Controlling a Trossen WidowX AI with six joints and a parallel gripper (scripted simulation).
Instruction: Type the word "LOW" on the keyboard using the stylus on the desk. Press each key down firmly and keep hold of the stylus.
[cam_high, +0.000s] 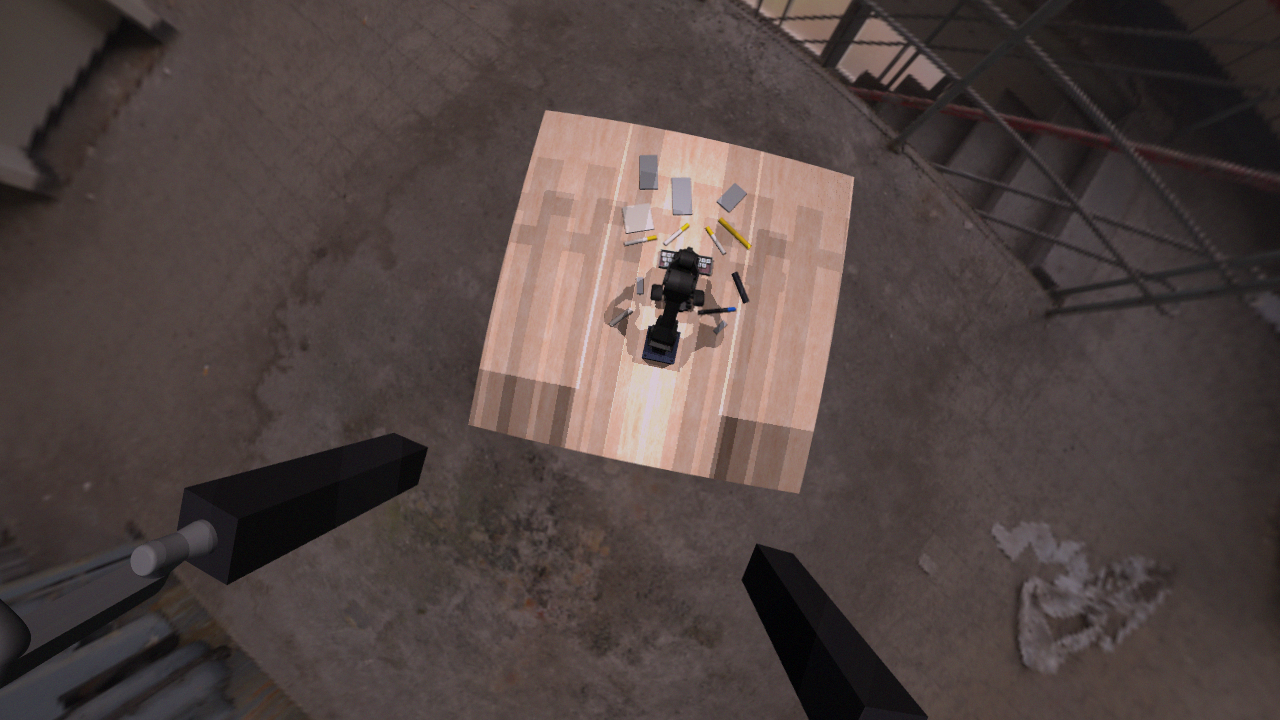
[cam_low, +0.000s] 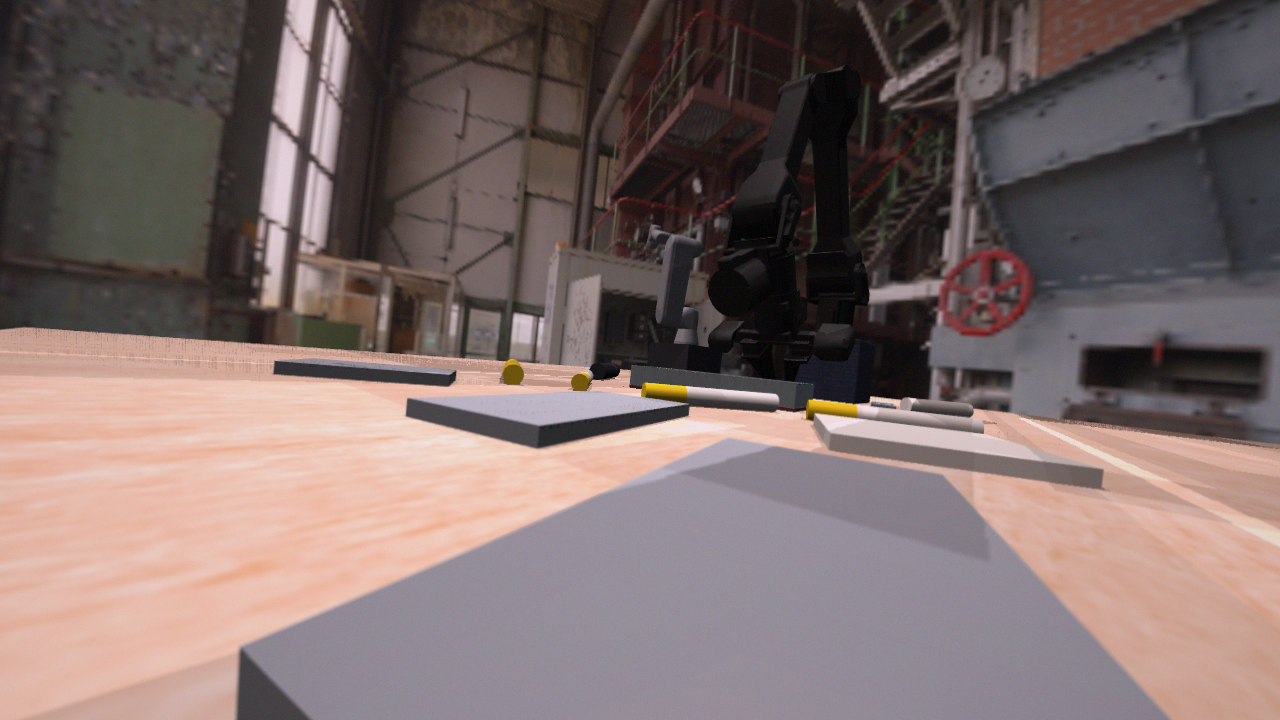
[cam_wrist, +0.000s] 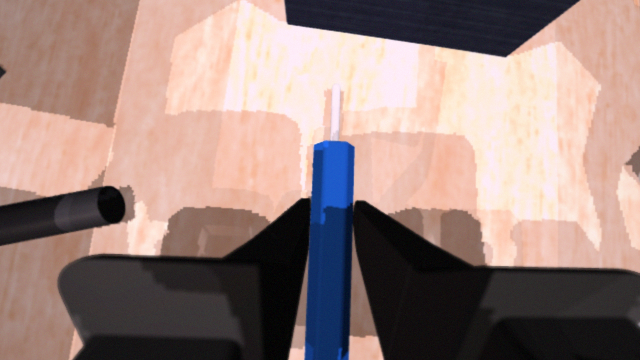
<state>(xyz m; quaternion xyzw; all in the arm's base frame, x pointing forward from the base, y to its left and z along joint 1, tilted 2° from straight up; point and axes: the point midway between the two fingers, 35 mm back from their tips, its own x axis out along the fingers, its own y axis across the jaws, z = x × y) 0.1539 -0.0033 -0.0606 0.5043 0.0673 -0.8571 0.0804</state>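
The stylus tip is 5 cm behind my gripper tip and 1 cm to the right of it. Also, from my gripper tip: blue stylus (1 cm behind); then short black cylinder (16 cm ahead, 21 cm to the right).
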